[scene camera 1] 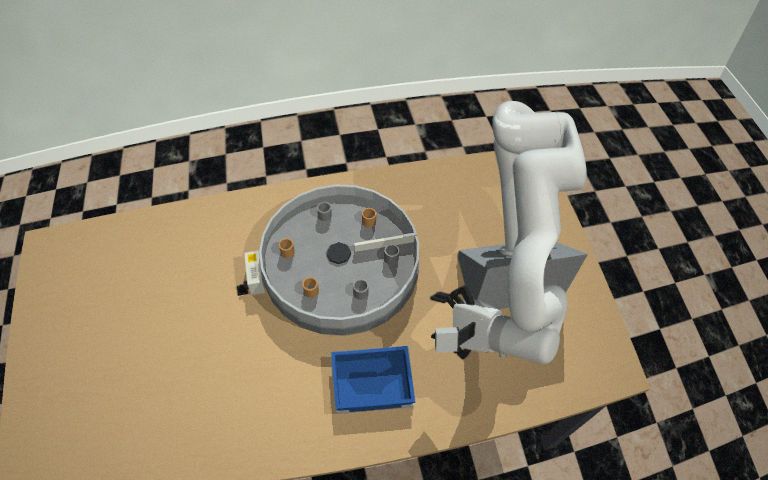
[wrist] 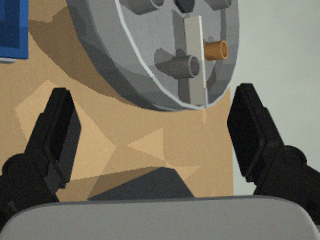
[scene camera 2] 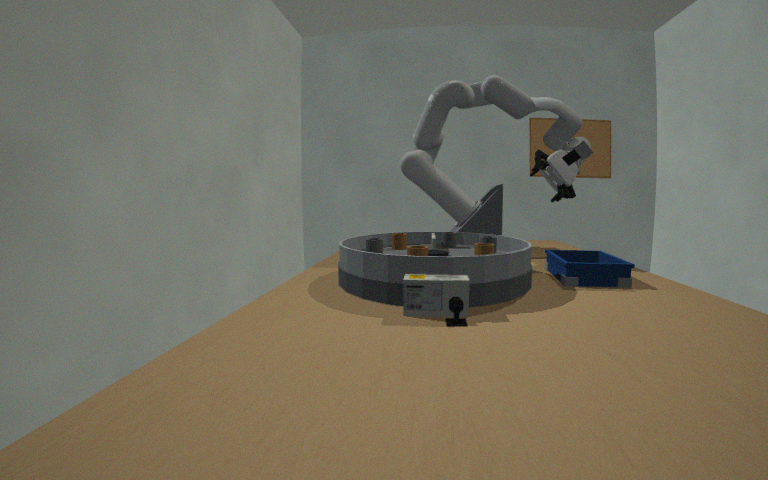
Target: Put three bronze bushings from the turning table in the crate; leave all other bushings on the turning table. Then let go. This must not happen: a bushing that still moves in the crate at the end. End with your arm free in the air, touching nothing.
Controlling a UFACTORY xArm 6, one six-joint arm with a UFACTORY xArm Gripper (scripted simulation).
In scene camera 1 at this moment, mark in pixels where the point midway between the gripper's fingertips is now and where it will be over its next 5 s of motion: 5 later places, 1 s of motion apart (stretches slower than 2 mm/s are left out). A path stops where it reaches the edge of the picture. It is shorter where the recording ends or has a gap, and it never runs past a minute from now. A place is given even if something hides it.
My gripper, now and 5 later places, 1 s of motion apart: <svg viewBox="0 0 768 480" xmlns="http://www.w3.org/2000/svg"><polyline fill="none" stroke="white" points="434,315 399,259 392,222 390,226 378,254 377,261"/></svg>
